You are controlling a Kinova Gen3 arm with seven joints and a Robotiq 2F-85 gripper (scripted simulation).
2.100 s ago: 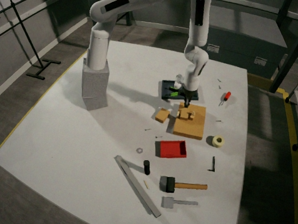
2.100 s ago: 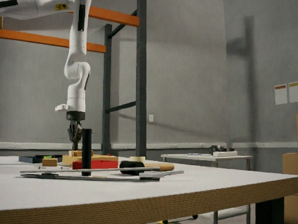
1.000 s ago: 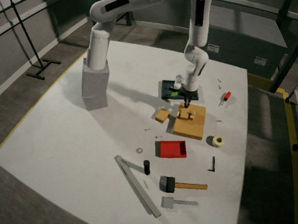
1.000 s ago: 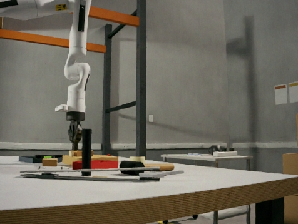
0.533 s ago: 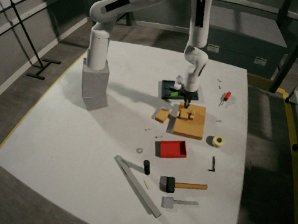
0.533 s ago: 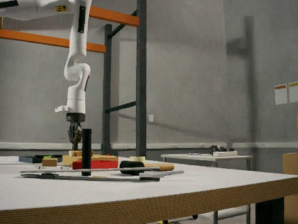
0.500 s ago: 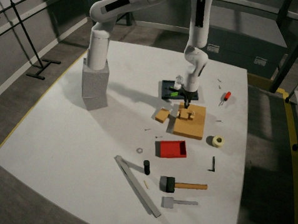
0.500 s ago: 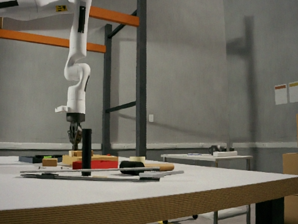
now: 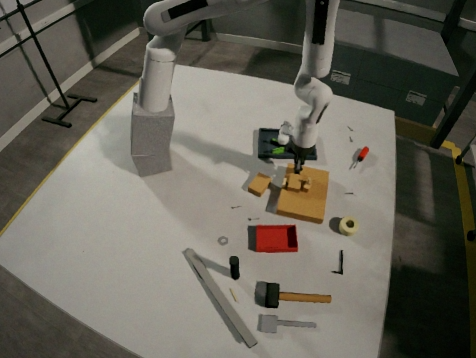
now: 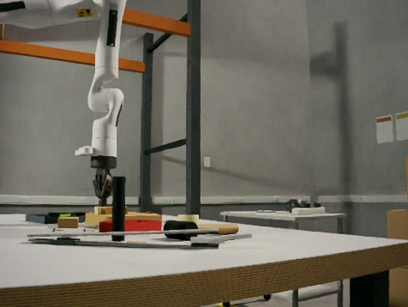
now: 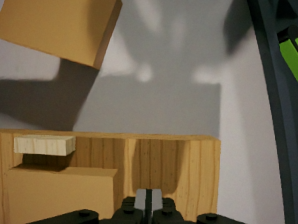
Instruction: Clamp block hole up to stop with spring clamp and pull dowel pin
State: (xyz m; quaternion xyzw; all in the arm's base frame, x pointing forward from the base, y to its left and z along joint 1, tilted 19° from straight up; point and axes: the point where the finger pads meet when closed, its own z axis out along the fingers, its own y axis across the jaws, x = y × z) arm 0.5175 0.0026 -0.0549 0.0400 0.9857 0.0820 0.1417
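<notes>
The dowel pin is 50 mm to the right of my hand and 40 mm ahead of it. The rest, counted from my hand: pale wooden block 50 mm to the right, 40 mm ahead, 10 mm below; then wooden bench board 60 mm to the right, 30 mm below, 30 mm ahead; then tan wooden block 120 mm behind, 60 mm to the right, 40 mm below.
</notes>
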